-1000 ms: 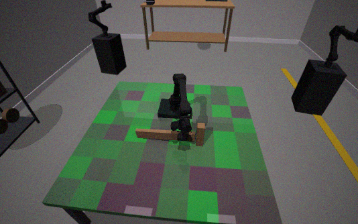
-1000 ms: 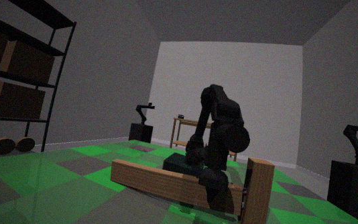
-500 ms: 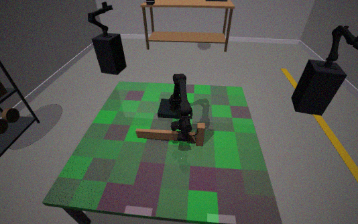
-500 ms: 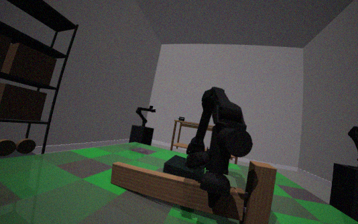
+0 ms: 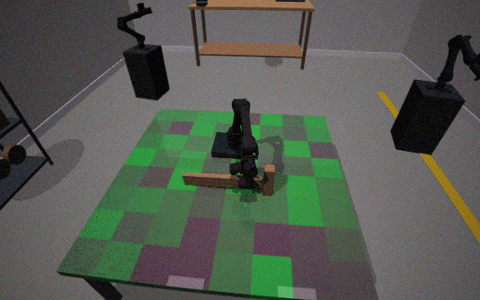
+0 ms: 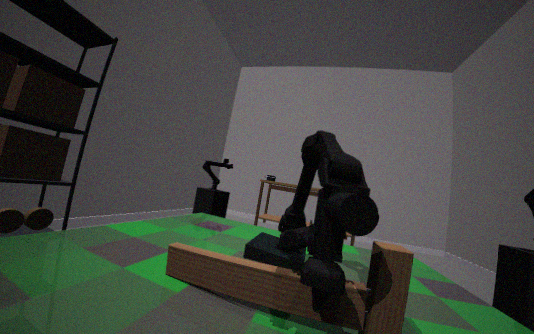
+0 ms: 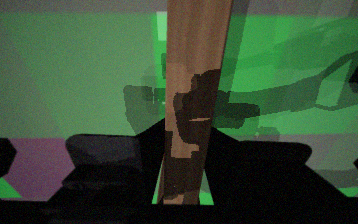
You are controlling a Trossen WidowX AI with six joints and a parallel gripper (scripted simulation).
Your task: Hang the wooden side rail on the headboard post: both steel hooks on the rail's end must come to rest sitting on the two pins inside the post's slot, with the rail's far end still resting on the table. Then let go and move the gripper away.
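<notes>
The headboard post is 110 mm to the left of my gripper tip, 40 mm above it and 20 mm behind it.
</notes>
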